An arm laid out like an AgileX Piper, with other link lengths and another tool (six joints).
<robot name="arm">
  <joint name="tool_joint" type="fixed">
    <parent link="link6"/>
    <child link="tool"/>
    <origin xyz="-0.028 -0.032 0.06" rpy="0.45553 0 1.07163"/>
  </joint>
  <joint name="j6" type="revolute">
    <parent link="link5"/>
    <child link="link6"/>
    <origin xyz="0 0.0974 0" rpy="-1.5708 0 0"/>
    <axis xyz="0 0 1"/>
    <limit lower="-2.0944" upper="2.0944"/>
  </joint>
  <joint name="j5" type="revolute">
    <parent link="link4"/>
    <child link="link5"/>
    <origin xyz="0 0 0" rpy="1.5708 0 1.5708"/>
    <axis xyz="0 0 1"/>
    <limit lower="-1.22" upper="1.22"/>
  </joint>
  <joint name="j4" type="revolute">
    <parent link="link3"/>
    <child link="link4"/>
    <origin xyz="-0.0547 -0.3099 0" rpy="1.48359 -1.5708 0"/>
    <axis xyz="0 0 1"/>
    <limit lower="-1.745" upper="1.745"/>
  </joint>
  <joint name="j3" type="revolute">
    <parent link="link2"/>
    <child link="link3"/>
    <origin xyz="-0.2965 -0.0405 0" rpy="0 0 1.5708"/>
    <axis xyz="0 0 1"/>
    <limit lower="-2.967" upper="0"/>
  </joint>
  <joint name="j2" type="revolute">
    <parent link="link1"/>
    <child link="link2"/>
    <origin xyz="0 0 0" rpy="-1.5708 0 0"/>
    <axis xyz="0 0 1"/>
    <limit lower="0" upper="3.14"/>
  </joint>
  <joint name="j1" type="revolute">
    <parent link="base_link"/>
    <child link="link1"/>
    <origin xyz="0 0 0.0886" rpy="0 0 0"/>
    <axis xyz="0 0 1"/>
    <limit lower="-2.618" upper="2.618"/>
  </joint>
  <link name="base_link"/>
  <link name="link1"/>
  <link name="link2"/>
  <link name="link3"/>
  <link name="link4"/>
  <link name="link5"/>
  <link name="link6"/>
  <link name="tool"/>
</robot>
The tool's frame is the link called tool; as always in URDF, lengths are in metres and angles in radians.
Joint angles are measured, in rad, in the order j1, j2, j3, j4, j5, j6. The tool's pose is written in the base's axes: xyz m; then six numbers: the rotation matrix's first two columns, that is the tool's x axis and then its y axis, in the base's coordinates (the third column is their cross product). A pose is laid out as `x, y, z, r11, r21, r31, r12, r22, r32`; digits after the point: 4 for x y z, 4 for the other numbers.
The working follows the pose.
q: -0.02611 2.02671 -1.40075 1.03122 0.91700 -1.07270
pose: 0.4634, 0.1120, 0.0944, 0.8282, -0.5431, -0.1383, -0.2610, -0.1555, -0.9527
Where each joint sits with the arm in this pose, in the base's axes (m; each line is computed from the numbers above, not from the rounded line before):
j1: 0.0000 0.0000 0.0886
j2: 0.0000 0.0000 0.0886
j3: 0.1669 -0.0044 0.3370
j4: 0.4499 -0.0118 0.1997
j5: 0.4499 -0.0118 0.1997
j6: 0.4821 0.0538 0.1353
the tool: 0.4634 0.1120 0.0944

